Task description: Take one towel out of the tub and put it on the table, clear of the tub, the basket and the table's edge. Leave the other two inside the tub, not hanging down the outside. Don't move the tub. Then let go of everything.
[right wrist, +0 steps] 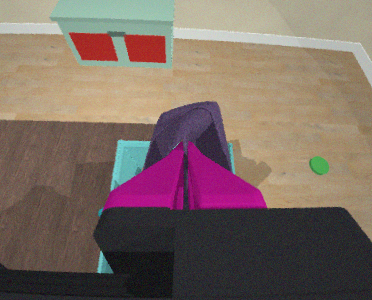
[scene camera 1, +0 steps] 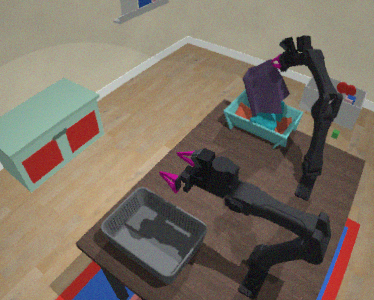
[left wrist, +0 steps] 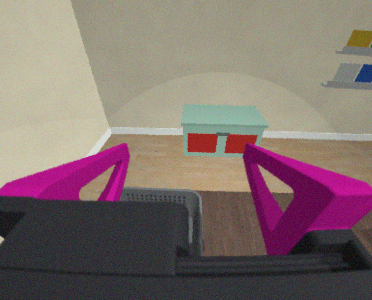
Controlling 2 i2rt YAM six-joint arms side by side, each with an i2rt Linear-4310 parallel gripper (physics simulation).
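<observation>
The purple towel [scene camera 1: 265,87] [right wrist: 167,127] hangs from my right gripper [scene camera 1: 276,62] [right wrist: 185,149], which is shut on it above the turquoise tub [scene camera 1: 256,132] [right wrist: 124,157]. Its lower end overlaps the tub in scene camera 1; whether it touches anything inside is unclear. An orange towel [scene camera 1: 243,111] and a teal towel [scene camera 1: 265,121] lie in the tub, partly hidden behind the purple one. My left gripper [scene camera 1: 170,164] [left wrist: 186,149] is wide open and empty, over the table's far-left side near the grey basket [scene camera 1: 169,276] [left wrist: 165,192].
The brown table [scene camera 1: 330,165] [left wrist: 225,225] [right wrist: 40,150] carries the tub near its far end and the basket near its front left corner. A mint cabinet [scene camera 1: 50,107] [left wrist: 222,116] [right wrist: 117,12] stands on the floor. A grey bin [scene camera 1: 345,117] and a green object [scene camera 1: 335,134] [right wrist: 319,165] are beyond the table.
</observation>
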